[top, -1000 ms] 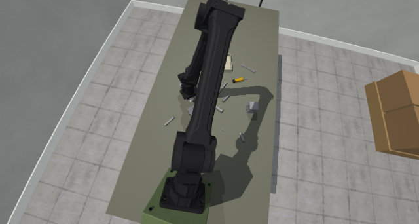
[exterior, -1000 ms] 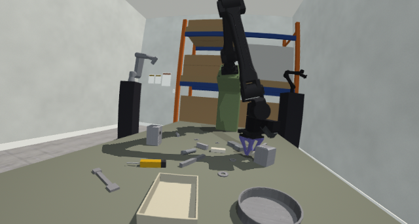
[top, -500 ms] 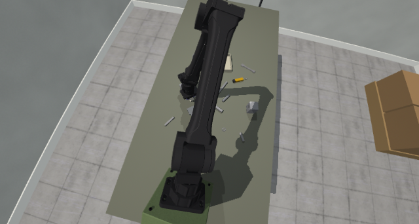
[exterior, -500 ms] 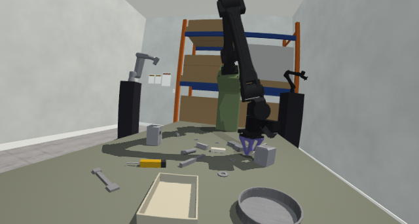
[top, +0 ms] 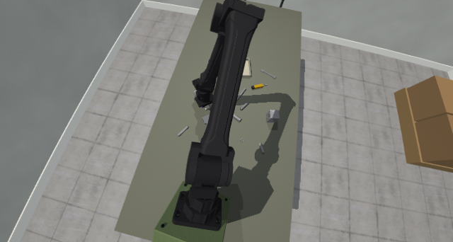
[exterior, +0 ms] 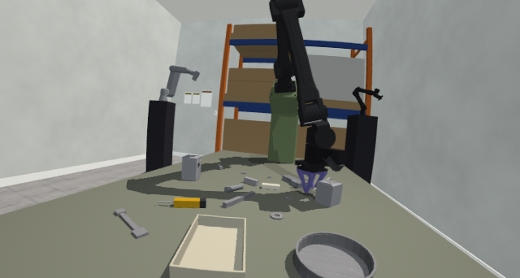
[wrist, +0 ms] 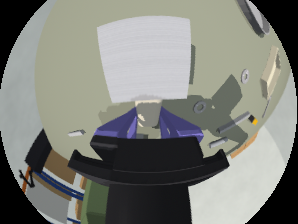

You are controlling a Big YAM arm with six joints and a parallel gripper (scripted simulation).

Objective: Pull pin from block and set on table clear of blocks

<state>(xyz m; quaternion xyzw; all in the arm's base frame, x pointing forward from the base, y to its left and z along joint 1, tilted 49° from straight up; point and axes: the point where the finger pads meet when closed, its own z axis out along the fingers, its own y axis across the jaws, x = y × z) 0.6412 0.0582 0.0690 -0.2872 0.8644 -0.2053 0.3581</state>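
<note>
Right now the cream pin is 1 cm ahead of my hand and 1 cm to the left of it. The rest, counted from my hand: cream tray 29 cm ahead, 24 cm to the right, 1 cm below; then cream piece 4 cm behind, 12 cm to the right, 1 cm below; then round grey dish 32 cm ahead, 5 cm to the right, 1 cm below.
</note>
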